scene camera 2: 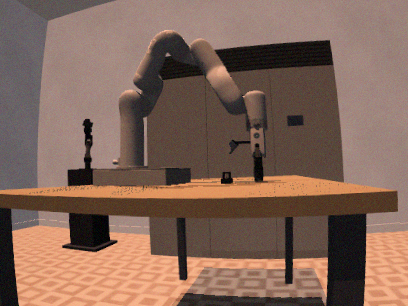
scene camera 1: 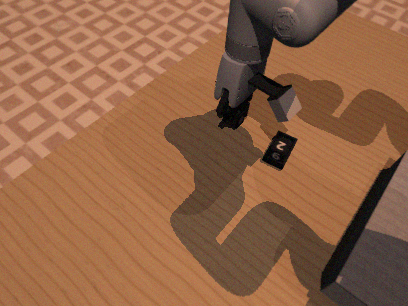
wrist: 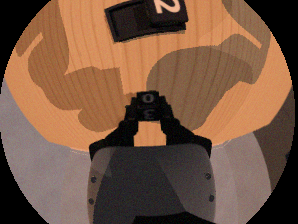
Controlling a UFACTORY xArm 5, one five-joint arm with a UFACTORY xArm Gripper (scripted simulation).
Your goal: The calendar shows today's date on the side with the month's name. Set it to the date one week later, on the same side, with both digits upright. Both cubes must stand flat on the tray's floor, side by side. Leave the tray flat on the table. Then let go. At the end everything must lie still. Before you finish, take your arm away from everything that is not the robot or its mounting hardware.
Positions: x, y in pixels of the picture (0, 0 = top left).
Labels:
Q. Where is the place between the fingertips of my gripper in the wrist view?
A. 148, 104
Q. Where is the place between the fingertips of my gripper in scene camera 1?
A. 234, 118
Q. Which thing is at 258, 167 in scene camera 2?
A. My gripper.

